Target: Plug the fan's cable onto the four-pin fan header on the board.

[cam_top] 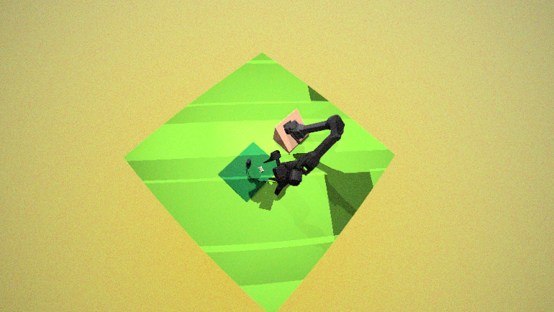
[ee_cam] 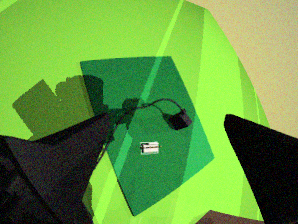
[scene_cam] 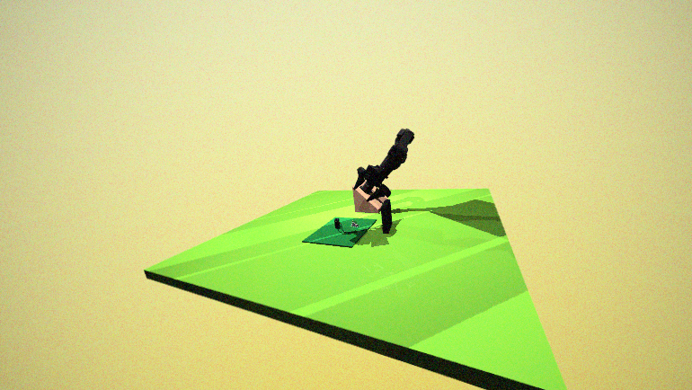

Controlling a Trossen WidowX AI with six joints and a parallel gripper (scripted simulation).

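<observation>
The black plug lies 14 cm to the right of my gripper tip, 14 cm below it and 1 cm ahead of it. From my gripper tip the other things lie so: black fan 11 cm below, 9 cm to the left, 5 cm behind; dark green board 18 cm below, 10 cm to the right, 3 cm ahead.
</observation>
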